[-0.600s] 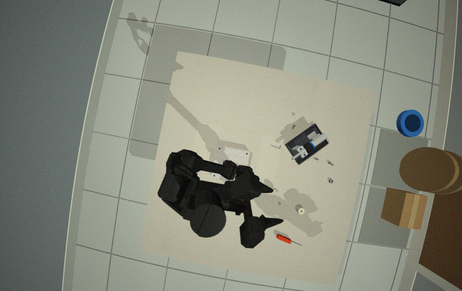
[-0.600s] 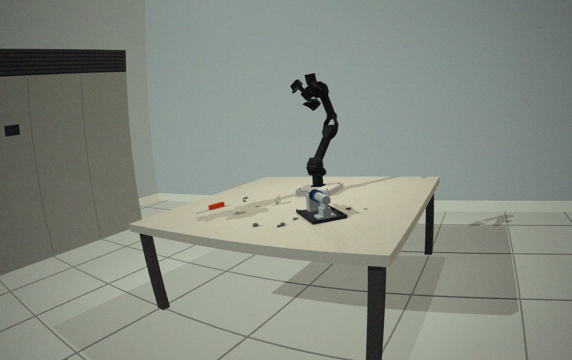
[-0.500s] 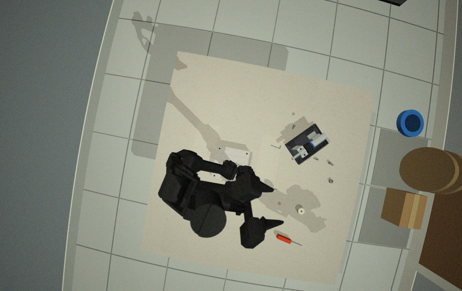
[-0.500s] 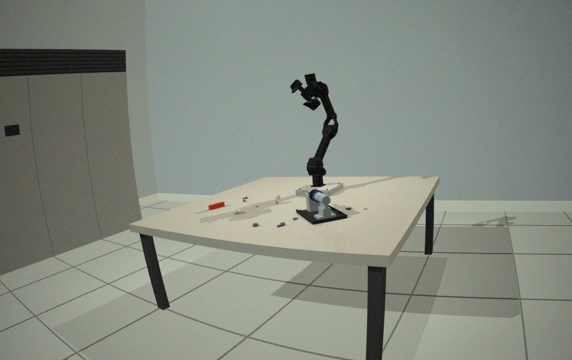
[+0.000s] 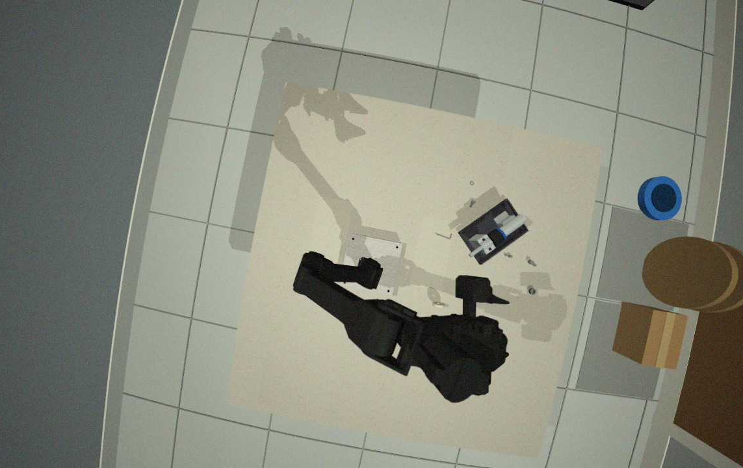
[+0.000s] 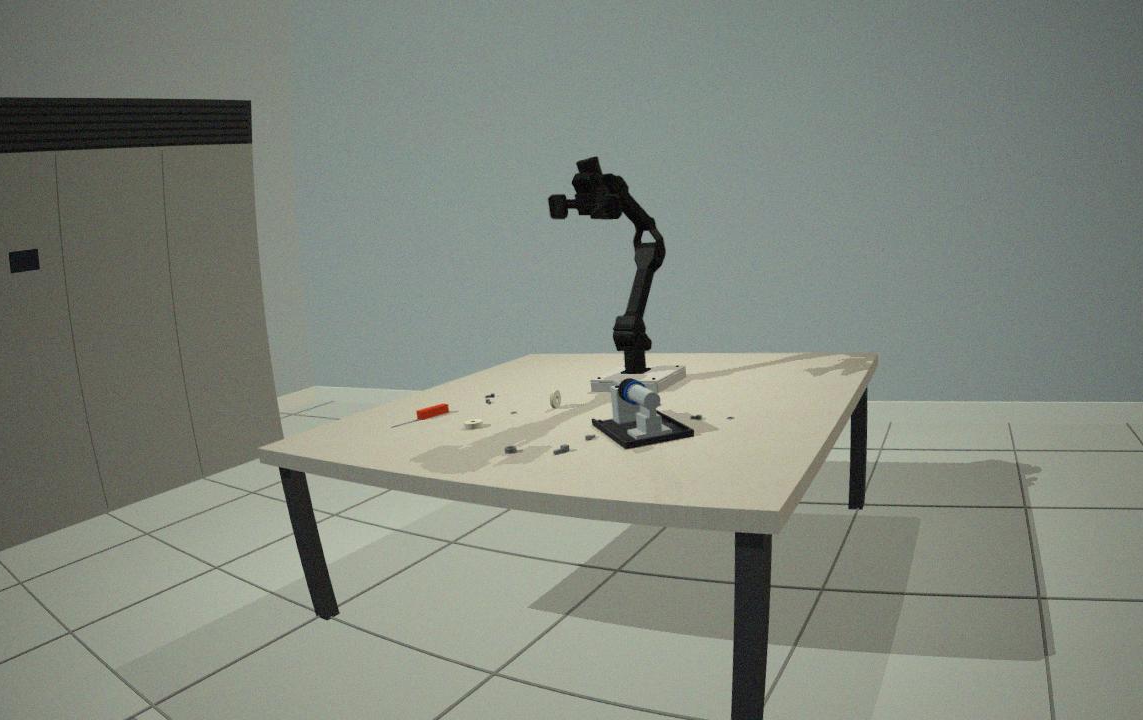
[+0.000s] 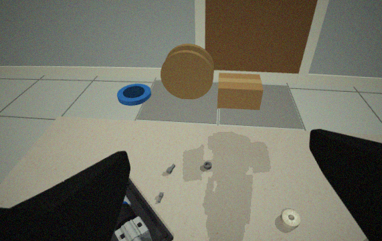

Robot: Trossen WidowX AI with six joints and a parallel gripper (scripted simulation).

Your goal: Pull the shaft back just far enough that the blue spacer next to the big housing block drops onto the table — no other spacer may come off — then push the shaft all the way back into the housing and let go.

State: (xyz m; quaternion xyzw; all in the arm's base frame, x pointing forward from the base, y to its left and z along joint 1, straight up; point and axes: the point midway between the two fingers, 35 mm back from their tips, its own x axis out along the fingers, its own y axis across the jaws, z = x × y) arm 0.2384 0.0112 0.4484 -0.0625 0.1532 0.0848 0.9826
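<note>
Right now my gripper tip is 14 cm short of the grey shaft, 19 cm to the right of it and 39 cm above it. Round my gripper tip: white ring 24 cm ahead, 19 cm to the right, 46 cm below; blue spacer 16 cm ahead, 21 cm to the left, 39 cm below.
</note>
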